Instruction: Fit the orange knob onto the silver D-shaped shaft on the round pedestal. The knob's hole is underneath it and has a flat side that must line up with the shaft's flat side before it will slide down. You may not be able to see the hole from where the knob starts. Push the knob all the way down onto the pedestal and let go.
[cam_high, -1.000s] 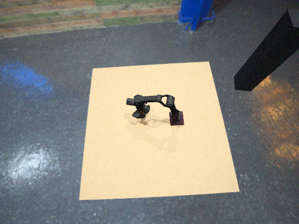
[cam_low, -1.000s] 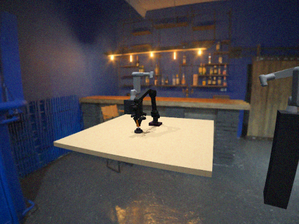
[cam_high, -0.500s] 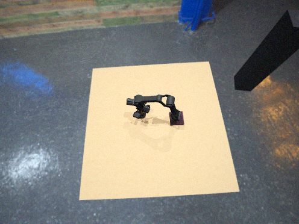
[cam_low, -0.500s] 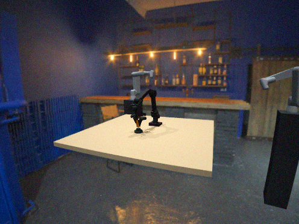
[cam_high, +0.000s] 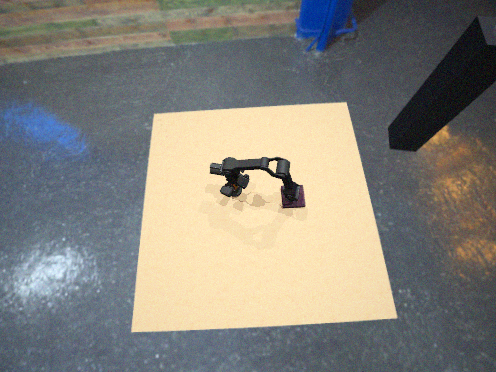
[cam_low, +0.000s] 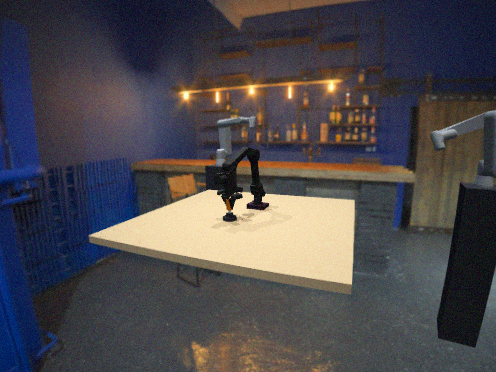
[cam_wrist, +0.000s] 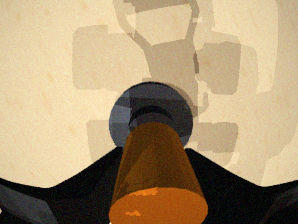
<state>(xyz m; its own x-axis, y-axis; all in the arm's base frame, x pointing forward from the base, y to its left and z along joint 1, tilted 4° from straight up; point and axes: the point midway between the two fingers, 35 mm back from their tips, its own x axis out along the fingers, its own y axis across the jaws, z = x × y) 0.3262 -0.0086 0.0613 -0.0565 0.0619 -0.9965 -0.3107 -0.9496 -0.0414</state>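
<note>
My gripper tip is now 4 cm above the round dark pedestal. From my gripper tip the other things lie so: orange knob 3 cm above.
</note>
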